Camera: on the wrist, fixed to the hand. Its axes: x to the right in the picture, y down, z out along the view.
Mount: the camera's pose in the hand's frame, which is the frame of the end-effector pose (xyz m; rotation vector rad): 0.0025 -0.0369 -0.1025 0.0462 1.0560 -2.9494
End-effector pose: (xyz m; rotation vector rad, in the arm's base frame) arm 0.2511 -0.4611 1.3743 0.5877 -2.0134 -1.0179
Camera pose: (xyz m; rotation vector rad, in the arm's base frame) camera 0.3347 -0.5304 1.3828 -2.6104 -1.0029 0.8306
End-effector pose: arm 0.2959 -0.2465 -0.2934 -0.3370 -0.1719 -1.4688
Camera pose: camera 0.2503 -0.2847 -0.3847 -0.7152 -0.2106 1.7108
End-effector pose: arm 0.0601 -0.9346 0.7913 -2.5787 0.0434 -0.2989
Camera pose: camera 0.0388 -0.9557 0.8961 -0.0656 2.4058 1.7098
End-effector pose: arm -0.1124 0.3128 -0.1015 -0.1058 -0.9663 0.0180
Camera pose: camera -0.0279 0.2679 -0.1536 1.2707 0.7058 -2.3951
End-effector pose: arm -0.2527 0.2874 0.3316 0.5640 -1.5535 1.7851
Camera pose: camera -0.2152 0.3894 0.3390 0.7122 0.6941 -0.5094
